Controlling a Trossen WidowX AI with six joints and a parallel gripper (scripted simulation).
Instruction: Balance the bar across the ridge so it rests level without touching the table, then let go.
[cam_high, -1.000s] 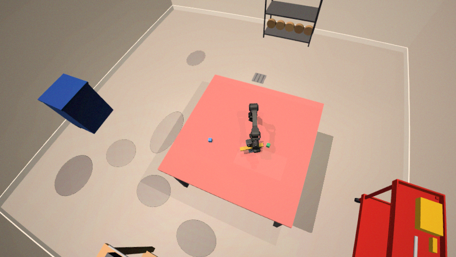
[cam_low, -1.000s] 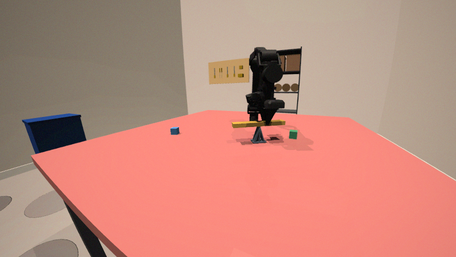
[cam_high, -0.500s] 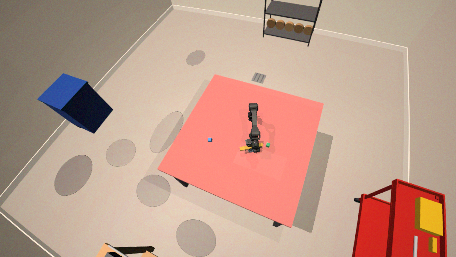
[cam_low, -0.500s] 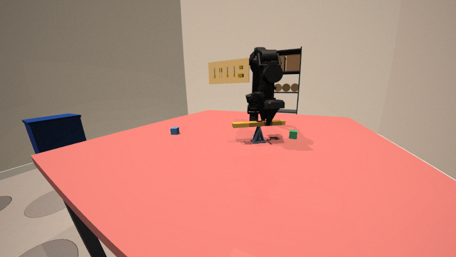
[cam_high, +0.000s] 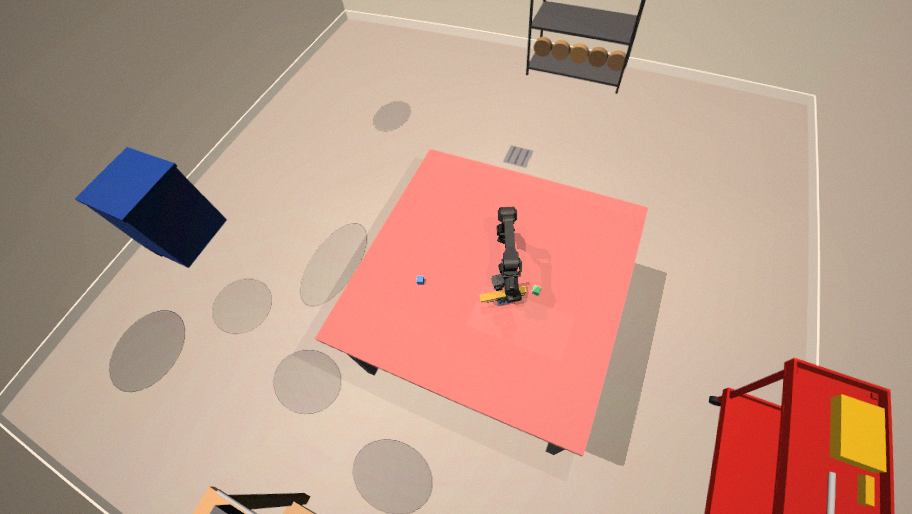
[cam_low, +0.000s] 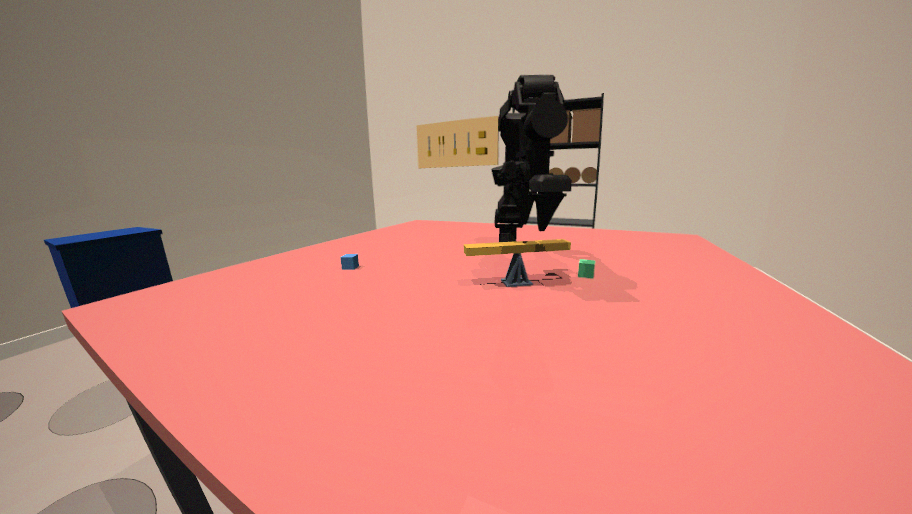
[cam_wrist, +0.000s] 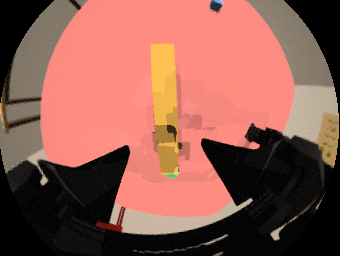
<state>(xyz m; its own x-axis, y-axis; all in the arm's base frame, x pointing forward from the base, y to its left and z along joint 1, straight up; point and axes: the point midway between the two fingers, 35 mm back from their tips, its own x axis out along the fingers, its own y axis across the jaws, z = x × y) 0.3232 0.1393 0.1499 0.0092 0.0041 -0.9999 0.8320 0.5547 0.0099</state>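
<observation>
Right now the yellow bar is 40 mm below my gripper tip, 20 mm to the right of it and 10 mm ahead of it. Also, from my gripper tip: small green cube: 110 mm to the left, 100 mm below, 90 mm behind; then small blue cube: 440 mm to the right, 100 mm below, 60 mm ahead.
</observation>
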